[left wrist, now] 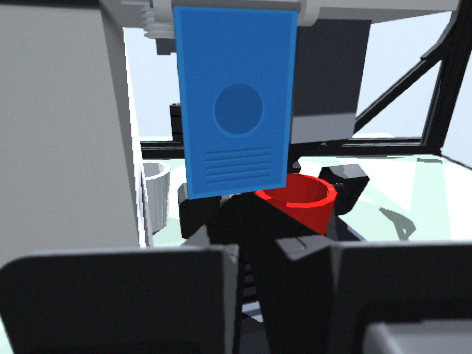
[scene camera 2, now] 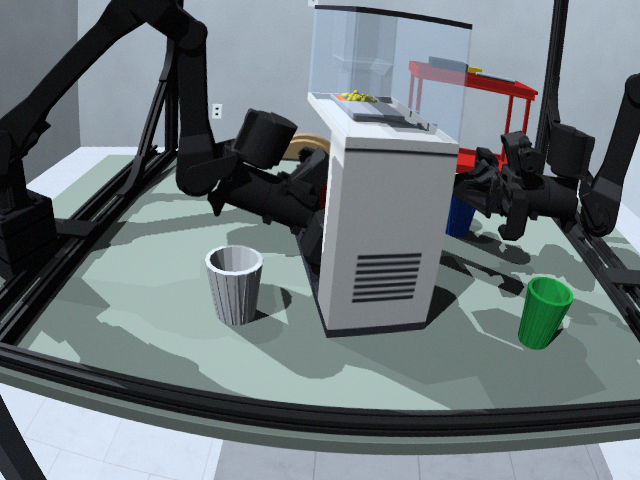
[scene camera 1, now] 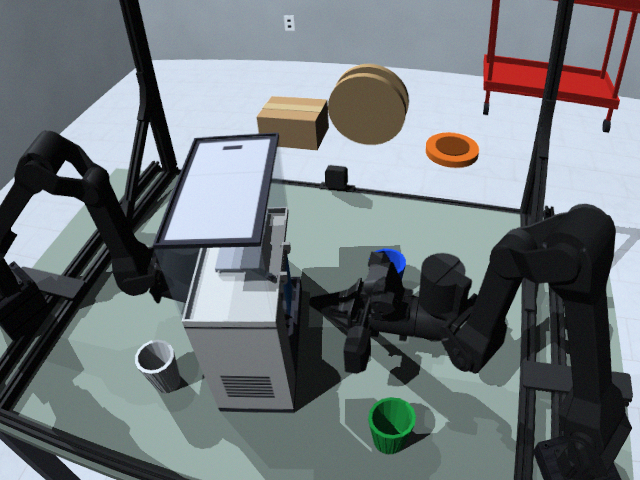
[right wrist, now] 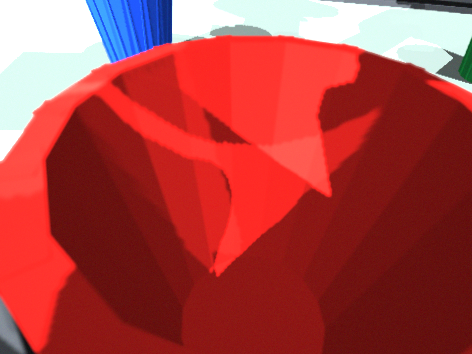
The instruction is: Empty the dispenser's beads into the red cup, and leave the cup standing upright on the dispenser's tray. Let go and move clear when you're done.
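Places are measured from the left arm's base along level axes (x right, y ahead, z up), in millimetres.
Pixels of known places: left gripper, fingertip midpoint: (left wrist: pixel 243 205) (scene camera 1: pixel 309 301); right gripper, fingertip midpoint: (right wrist: pixel 245 213); left arm's base, origin of the base link: (scene camera 1: pixel 581 464); right arm's base, origin of the base link: (scene camera 2: pixel 11 203) (scene camera 1: pixel 3 285).
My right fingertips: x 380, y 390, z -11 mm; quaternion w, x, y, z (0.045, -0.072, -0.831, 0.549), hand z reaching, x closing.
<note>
For each thing: its top centre in the pictures, then the offset to it from my right fingertips. "spot": a spot on its surface instead.
- dispenser, middle of its top: (scene camera 2: pixel 381 10) (scene camera 1: pixel 227 172) dx -45, dy +31, dz +326 mm
- blue panel, surface spot: (left wrist: pixel 240 65) spot: dx -73, dy -25, dz +161 mm
- red cup, middle of its top: (right wrist: pixel 284 125) (left wrist: pixel 294 186) (scene camera 2: pixel 343 191) dx +6, dy +36, dz +65 mm
- blue cup, middle of its top: (scene camera 2: pixel 462 190) (scene camera 1: pixel 387 261) dx +45, dy -198, dz +38 mm
- green cup, middle of its top: (scene camera 2: pixel 551 290) (scene camera 1: pixel 392 417) dx -256, dy -140, dz +38 mm
- white cup, middle of its top: (scene camera 2: pixel 233 258) (left wrist: pixel 142 169) (scene camera 1: pixel 154 356) dx -95, dy +205, dz +38 mm
The dispenser (scene camera 1: pixel 248 351) (scene camera 2: pixel 387 201) (left wrist: pixel 55 125) stands mid-table, with yellow beads (scene camera 2: pixel 356 96) on its top. A blue panel (left wrist: pixel 240 65) hangs from its front edge. The red cup (scene camera 2: pixel 322 197) (left wrist: pixel 320 217) (right wrist: pixel 260 175) is upright at the tray, partly behind the panel in the left wrist view; no beads show inside it. My right gripper is shut on the red cup, its fingers on either side, mostly hidden by the dispenser. My left gripper (scene camera 1: pixel 313 301) (scene camera 2: pixel 456 187) (left wrist: pixel 243 205) is shut and empty, in front of the panel, low and close to it; contact is unclear.
A blue cup (scene camera 1: pixel 397 262) (scene camera 2: pixel 459 217) (right wrist: pixel 137 25) stands behind my left gripper in scene camera 1. A green cup (scene camera 1: pixel 391 424) (scene camera 2: pixel 544 312) stands at the front right, and a white cup (scene camera 1: pixel 159 364) (scene camera 2: pixel 234 284) (left wrist: pixel 157 195) left of the dispenser. Frame posts flank the table.
</note>
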